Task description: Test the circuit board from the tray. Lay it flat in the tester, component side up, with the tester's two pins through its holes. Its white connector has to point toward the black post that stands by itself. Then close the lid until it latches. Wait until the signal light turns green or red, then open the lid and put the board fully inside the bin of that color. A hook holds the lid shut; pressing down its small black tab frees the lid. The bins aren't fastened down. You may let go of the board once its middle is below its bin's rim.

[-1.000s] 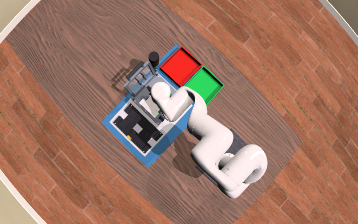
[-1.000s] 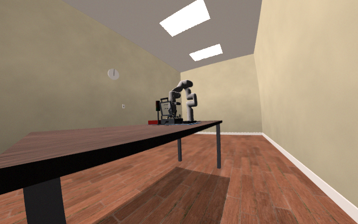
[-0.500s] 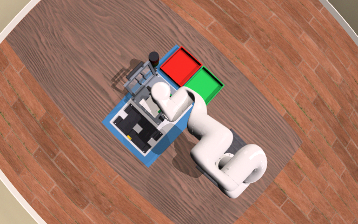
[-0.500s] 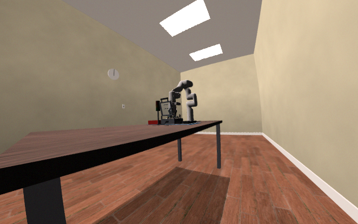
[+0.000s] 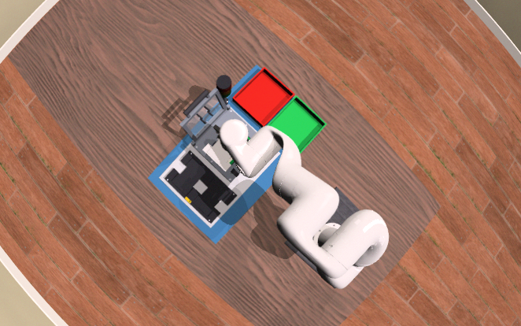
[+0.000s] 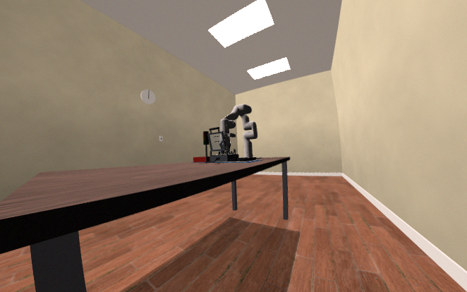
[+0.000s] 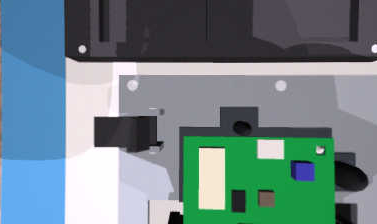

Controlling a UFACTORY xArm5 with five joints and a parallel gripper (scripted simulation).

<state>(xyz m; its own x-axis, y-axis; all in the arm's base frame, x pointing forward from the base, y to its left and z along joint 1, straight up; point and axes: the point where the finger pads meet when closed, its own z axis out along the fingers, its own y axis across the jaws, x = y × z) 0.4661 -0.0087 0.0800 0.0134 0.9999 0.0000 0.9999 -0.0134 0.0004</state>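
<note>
Now: hand right at the green circuit board. Round my hand: green bin 20 cm to the right, 11 cm behind, 7 cm below; tester lid 13 cm ahead, 10 cm above; red bin 20 cm to the right, 7 cm below, 4 cm ahead.
</note>
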